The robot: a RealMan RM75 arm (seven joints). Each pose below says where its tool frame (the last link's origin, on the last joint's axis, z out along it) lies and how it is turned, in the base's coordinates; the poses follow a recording.
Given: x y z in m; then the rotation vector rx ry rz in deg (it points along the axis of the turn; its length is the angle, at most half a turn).
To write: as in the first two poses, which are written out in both.
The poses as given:
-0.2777 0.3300 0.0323 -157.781 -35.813 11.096
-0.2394 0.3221 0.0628 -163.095 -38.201 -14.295
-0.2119 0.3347 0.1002 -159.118 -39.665 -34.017
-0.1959 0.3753 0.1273 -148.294 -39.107 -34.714
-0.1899 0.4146 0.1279 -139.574 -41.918 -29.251
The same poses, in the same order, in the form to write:
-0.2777 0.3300 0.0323 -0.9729 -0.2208 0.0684 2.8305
-0.2394 0.3221 0.0628 -0.9701 -0.2272 -0.0850 2.9342
-0.2119 0.3347 0.1002 -0.9501 -0.2368 -0.2031 2.9230
-0.1959 0.3753 0.1273 -0.9431 -0.2487 -0.2208 2.7444
-0.1899 0.4146 0.1279 -0.9390 -0.2820 -0.1968 2.5942

